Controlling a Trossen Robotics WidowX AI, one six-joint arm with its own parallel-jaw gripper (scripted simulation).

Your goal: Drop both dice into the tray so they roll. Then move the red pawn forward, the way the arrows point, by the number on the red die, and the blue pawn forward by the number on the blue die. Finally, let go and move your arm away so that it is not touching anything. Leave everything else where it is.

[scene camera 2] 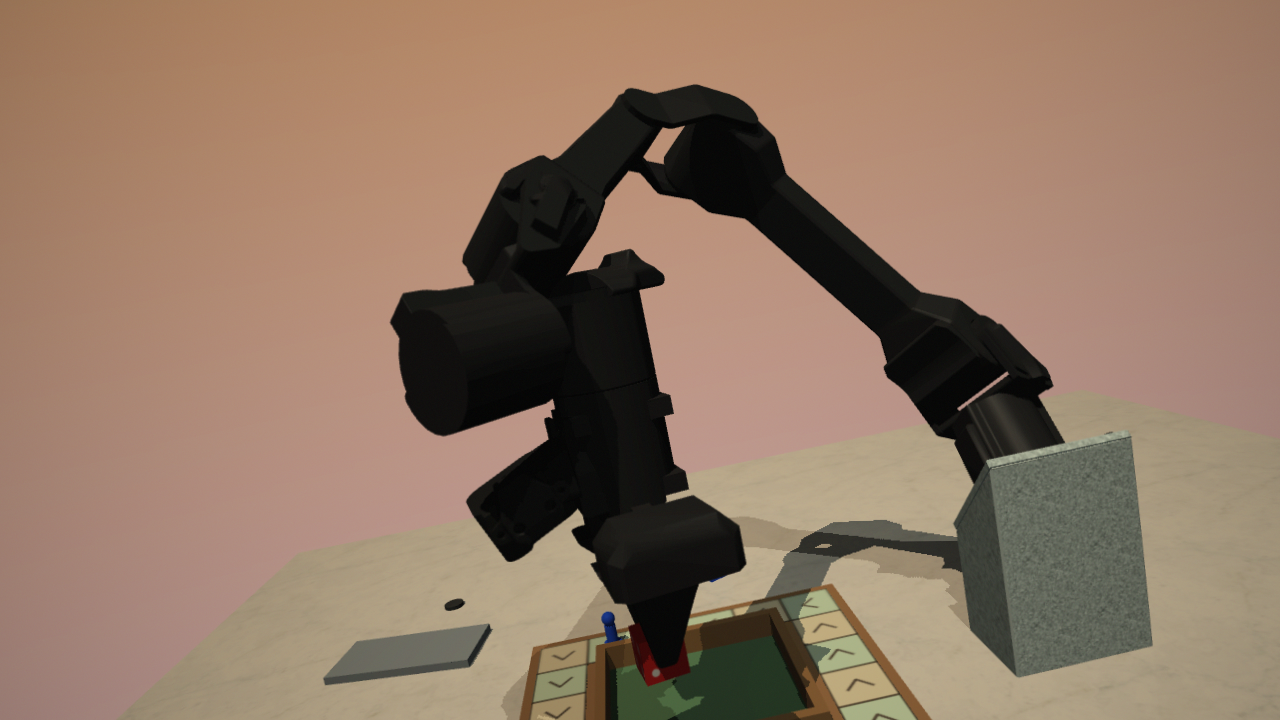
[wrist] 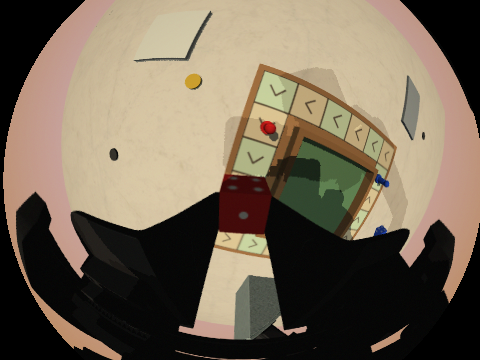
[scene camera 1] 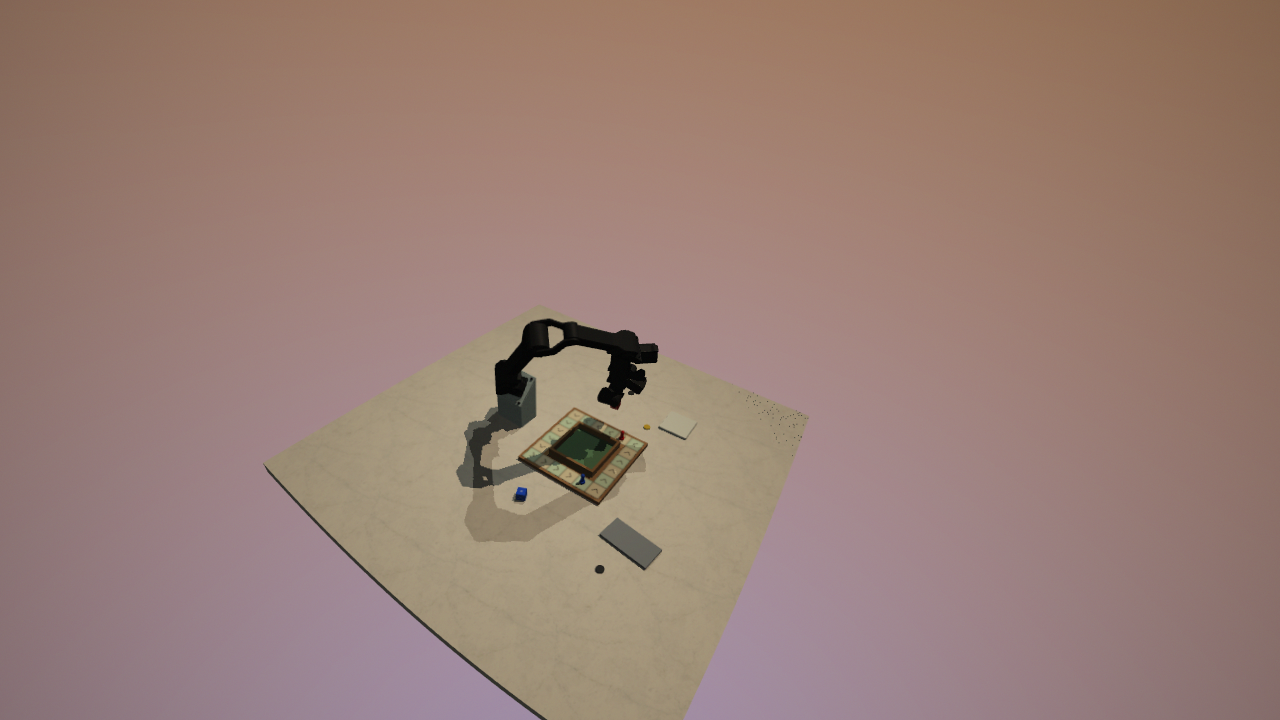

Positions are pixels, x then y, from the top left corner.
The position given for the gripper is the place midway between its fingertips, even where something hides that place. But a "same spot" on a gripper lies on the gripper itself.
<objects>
gripper: scene camera 2; wrist 243, 201; scene camera 1
same spot on gripper: [scene camera 1: 635, 380] = [scene camera 2: 515, 467]
</objects>
